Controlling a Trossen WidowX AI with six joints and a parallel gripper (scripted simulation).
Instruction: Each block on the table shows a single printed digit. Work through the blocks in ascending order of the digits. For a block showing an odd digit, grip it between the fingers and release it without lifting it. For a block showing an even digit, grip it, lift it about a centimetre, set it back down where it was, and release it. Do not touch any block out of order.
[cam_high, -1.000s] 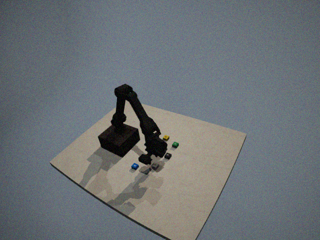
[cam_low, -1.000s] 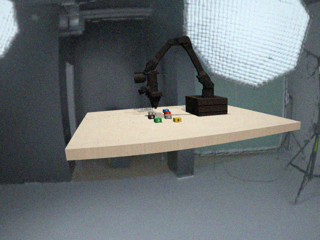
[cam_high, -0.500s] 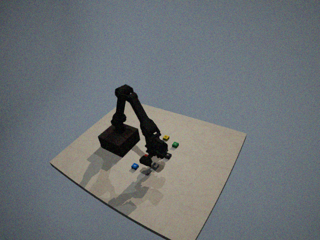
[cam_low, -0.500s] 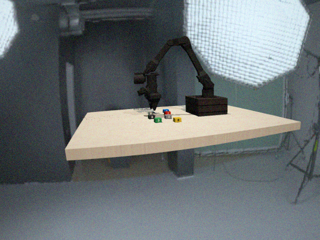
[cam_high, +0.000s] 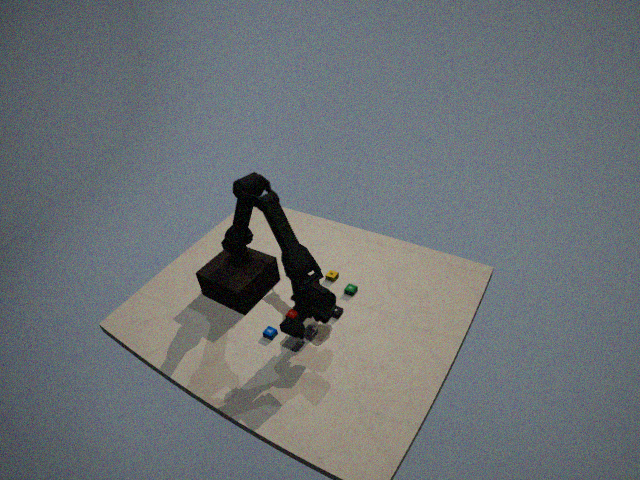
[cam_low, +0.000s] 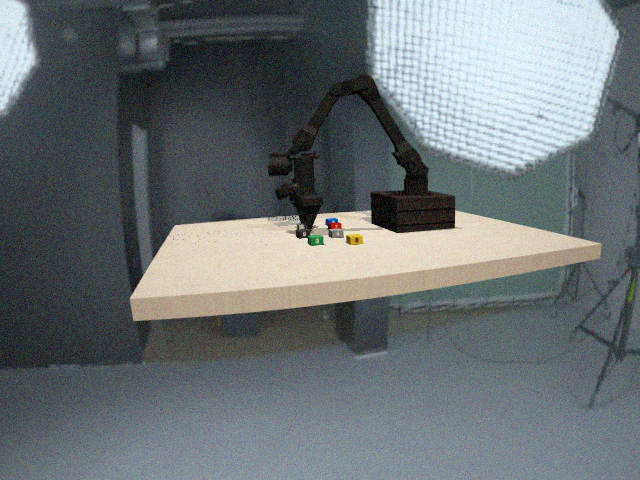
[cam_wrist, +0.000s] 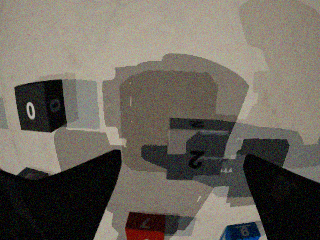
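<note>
Right now the white block is 10 mm ahead of my gripper tip. The rest, counted from my gripper tip: red block: 80 mm behind, 10 mm to the left; then blue block: 90 mm to the right, 80 mm behind; then grey block: 120 mm to the left, 70 mm behind.
</note>
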